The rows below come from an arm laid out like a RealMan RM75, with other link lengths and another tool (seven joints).
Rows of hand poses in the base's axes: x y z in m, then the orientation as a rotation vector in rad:
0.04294 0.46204 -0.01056 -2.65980 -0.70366 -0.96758
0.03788 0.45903 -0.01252 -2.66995 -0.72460 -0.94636
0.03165 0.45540 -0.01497 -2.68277 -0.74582 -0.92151
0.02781 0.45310 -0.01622 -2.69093 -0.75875 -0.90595
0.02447 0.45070 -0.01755 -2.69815 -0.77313 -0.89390
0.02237 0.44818 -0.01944 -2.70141 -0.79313 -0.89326
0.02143 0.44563 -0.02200 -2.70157 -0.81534 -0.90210
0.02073 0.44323 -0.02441 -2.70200 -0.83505 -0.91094
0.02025 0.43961 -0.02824 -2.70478 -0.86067 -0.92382
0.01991 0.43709 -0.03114 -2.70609 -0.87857 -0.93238
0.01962 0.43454 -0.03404 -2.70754 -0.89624 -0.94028
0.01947 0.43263 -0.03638 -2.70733 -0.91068 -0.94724
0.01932 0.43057 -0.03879 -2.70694 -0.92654 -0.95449
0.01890 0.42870 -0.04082 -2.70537 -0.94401 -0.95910
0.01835 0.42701 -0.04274 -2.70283 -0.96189 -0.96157
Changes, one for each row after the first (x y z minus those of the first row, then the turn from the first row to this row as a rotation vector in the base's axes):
-0.00506 -0.00301 -0.00196 -0.01519 0.01210 0.01059
-0.01129 -0.00664 -0.00441 -0.03261 0.02655 0.02062
-0.01513 -0.00894 -0.00566 -0.04362 0.03556 0.02654
-0.01847 -0.01134 -0.00699 -0.05491 0.04190 0.03299
-0.02057 -0.01386 -0.00888 -0.06647 0.03958 0.04215
-0.02151 -0.01641 -0.01144 -0.07738 0.03045 0.05214
-0.02221 -0.01881 -0.01385 -0.08750 0.02167 0.06059
-0.02269 -0.02243 -0.01768 -0.10278 0.00934 0.07016
-0.02303 -0.02495 -0.02058 -0.11299 0.00103 0.07710
-0.02332 -0.02750 -0.02348 -0.12321 -0.00680 0.08390
-0.02347 -0.02941 -0.02582 -0.13053 -0.01355 0.08996
-0.02362 -0.03147 -0.02823 -0.13846 -0.02070 0.09669
-0.02404 -0.03334 -0.03026 -0.14598 -0.02634 0.10520
-0.02459 -0.03503 -0.03218 -0.15276 -0.03063 0.11469

